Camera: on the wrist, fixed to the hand. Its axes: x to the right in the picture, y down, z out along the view.
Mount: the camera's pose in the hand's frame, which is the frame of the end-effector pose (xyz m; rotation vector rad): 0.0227 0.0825 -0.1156 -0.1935 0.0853 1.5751
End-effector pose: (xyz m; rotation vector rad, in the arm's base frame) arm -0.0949 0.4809 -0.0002 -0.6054 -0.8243 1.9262
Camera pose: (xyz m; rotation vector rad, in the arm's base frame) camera -0.0709 0.5067 -0.1396 1.3136 0.3042 -2.2922
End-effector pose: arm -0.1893 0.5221 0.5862 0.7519 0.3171 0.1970
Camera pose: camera -0.2138 0.6613 0.5595 0.6533 -0.2869 1.7174
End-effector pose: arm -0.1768 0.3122 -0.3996 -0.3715 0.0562 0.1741
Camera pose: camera -0.1719 0.3492 -0.5385 -0.4572 0.4159 1.7289
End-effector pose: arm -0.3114 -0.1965 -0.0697 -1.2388 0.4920 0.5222
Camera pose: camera -0.3525 -0.2858 -0.1747 -0.8304 1.5059 1.8548
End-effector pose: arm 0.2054 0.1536 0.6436 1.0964 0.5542 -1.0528
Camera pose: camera 0.3027 0.2558 0.6161 1.0046 -0.2229 0.4185
